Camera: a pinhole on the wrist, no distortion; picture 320 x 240 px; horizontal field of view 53.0 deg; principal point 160.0 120.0 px. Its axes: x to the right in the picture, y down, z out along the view. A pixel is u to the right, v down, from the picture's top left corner.
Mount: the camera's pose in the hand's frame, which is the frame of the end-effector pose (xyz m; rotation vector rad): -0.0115 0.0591 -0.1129 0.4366 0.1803 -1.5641
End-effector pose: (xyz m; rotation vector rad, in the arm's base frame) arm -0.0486 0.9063 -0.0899 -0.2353 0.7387 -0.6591
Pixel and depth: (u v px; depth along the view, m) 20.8 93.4 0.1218
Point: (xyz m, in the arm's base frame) -0.0308 0.9805 -0.0811
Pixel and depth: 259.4 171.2 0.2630
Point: -0.0403 0.8194 0.0399
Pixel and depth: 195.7 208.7 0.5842
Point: 0.1615 0.6824 0.2812
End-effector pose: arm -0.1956 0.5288 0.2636 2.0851 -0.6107 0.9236
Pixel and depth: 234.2 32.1 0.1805
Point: -0.2094 0.5439 0.1619
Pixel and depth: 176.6 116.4 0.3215
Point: -0.1146 0.4454 0.0993
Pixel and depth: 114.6 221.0 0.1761
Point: -0.1682 0.4675 0.2509
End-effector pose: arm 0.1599 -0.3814 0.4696 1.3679 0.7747 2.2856
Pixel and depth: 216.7 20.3 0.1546
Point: 0.2082 -0.4082 0.4023
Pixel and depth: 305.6 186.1 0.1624
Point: 0.1745 -0.3238 0.4266
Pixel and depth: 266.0 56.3 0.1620
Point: 0.2015 -0.3783 0.3948
